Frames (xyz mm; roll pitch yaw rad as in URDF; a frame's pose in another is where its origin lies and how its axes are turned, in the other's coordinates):
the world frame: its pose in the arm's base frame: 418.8 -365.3 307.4 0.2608 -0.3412 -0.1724
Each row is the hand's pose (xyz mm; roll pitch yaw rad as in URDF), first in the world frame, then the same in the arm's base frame.
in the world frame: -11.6 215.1 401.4 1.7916 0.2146 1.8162
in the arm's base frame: 279.8 -235.2 721.3 1.3975 0.0430 1.6375
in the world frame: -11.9 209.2 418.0 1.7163 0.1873 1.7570
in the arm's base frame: 273.0 -244.2 734.8 1.3332 -0.0042 1.5942
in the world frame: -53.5 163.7 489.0 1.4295 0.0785 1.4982
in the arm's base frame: 205.0 -295.5 774.5 1.1014 -0.1956 1.3905
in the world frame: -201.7 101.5 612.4 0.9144 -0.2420 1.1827
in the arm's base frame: 17.6 -356.2 822.2 0.6485 -0.5938 1.1656
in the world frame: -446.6 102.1 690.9 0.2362 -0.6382 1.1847
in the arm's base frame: -238.2 -331.6 811.8 -0.1601 -0.9692 1.3485
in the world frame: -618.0 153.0 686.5 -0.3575 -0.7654 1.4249
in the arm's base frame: -391.6 -253.8 762.8 -0.9326 -0.9959 1.7490
